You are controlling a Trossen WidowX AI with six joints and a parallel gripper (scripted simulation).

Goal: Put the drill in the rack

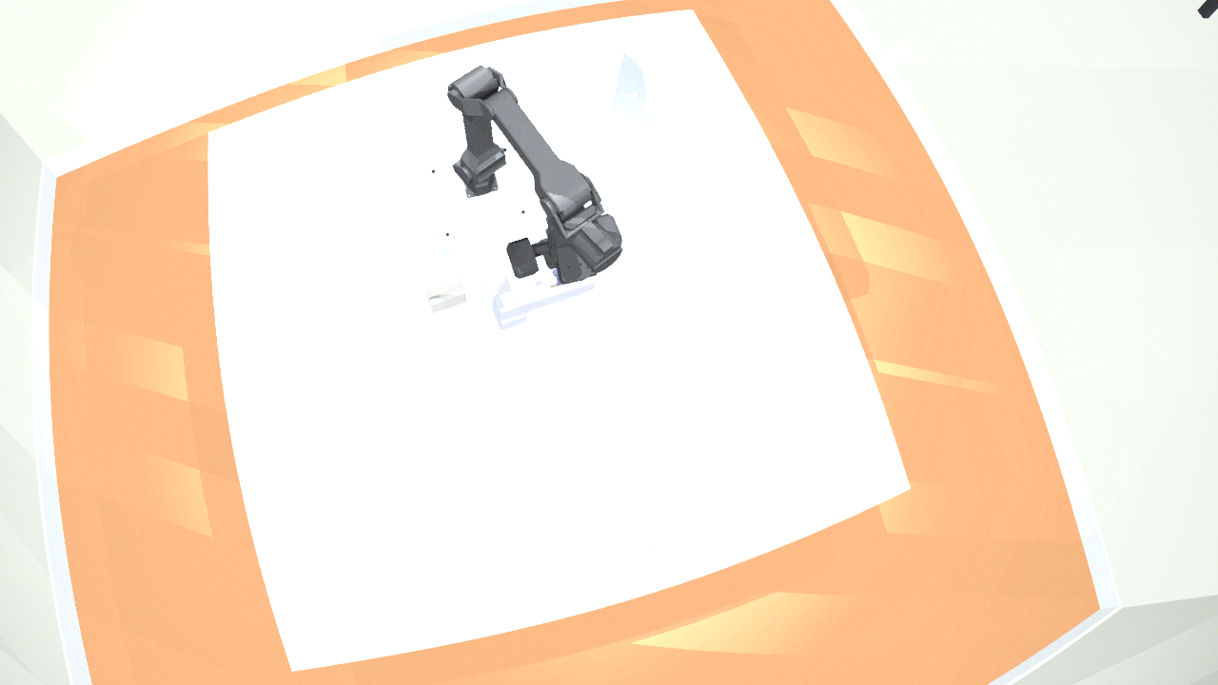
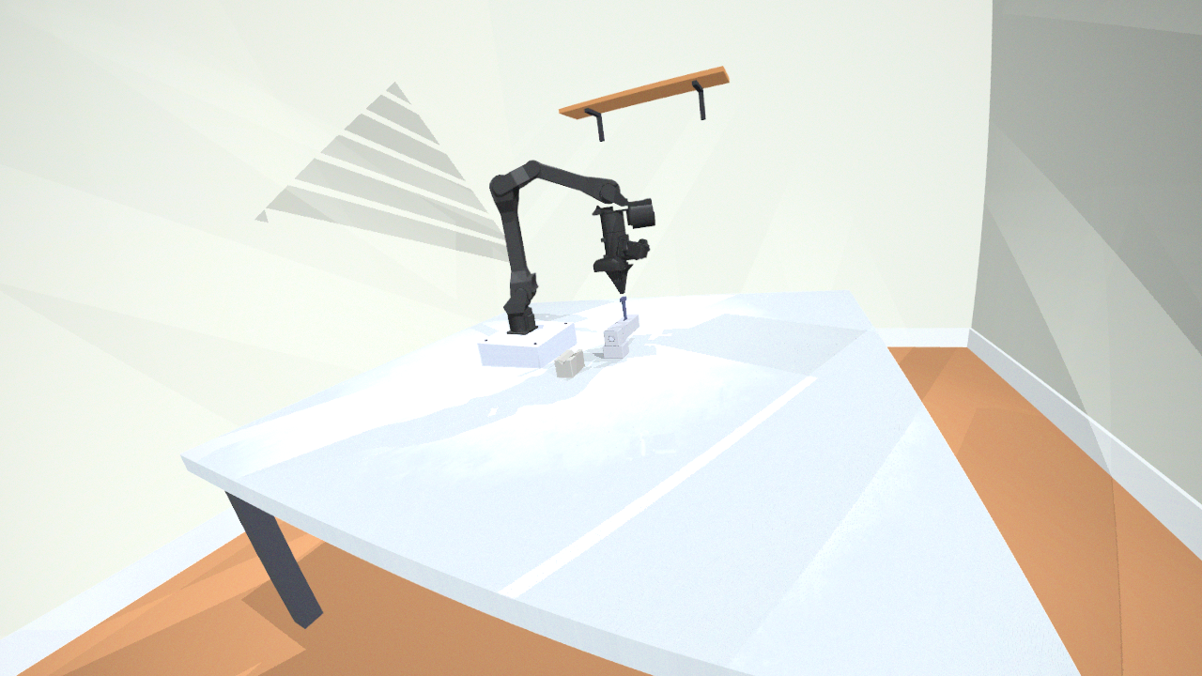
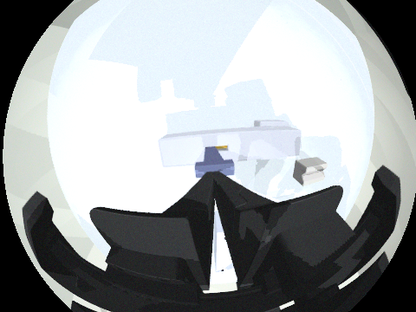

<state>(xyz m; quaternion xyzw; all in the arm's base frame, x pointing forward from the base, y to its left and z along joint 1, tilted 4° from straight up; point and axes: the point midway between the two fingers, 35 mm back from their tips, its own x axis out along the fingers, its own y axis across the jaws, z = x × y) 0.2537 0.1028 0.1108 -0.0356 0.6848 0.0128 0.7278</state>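
The blue key is 4 cm below my gripper tip. The rest, counted from my gripper tip: grey rack (21 cm to the right, 11 cm below, 5 cm behind); then yellow drill (8 cm below, 6 cm to the right, 1 cm ahead); then pale holder block (9 cm below, 4 cm to the right).
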